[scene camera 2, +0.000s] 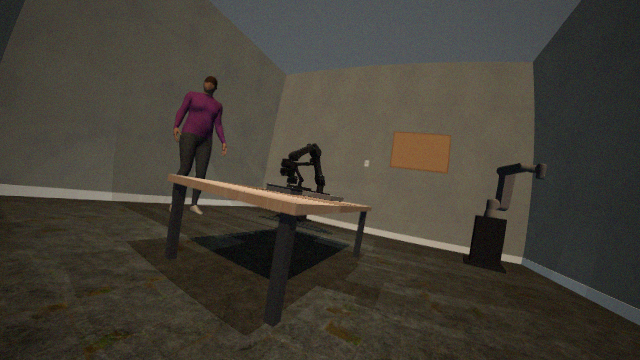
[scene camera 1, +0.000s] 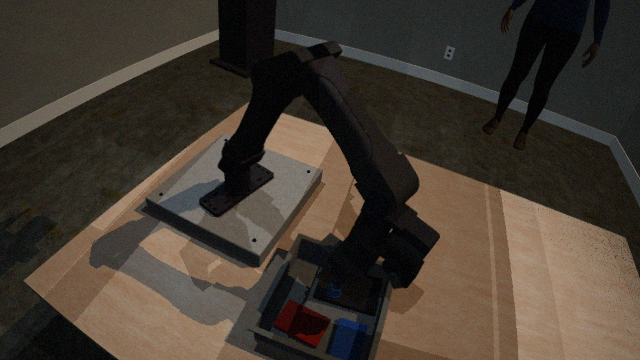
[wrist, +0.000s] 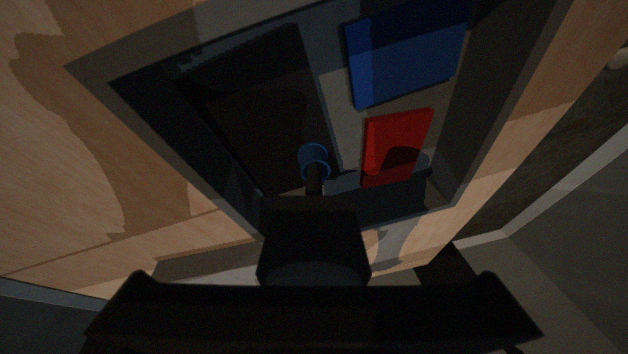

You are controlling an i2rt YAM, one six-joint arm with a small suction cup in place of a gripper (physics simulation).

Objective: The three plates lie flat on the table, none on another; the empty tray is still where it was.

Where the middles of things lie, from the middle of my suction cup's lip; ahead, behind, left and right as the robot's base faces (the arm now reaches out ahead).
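With the dark plate [scene camera 1: 362, 296] as my reference, my suction cup is 3 cm to the right of it, 2 cm short of it and 2 cm above it. The blue plate [wrist: 386, 55] is 8 cm ahead of my suction cup, 7 cm to the right of it and 2 cm below it. There is also the red plate [wrist: 392, 142], which I find 9 cm to the right of the suction cup, 1 cm behind it and 2 cm below it. The grey tray [wrist: 132, 77] sits 1 cm ahead of the suction cup and 3 cm to the right of it.
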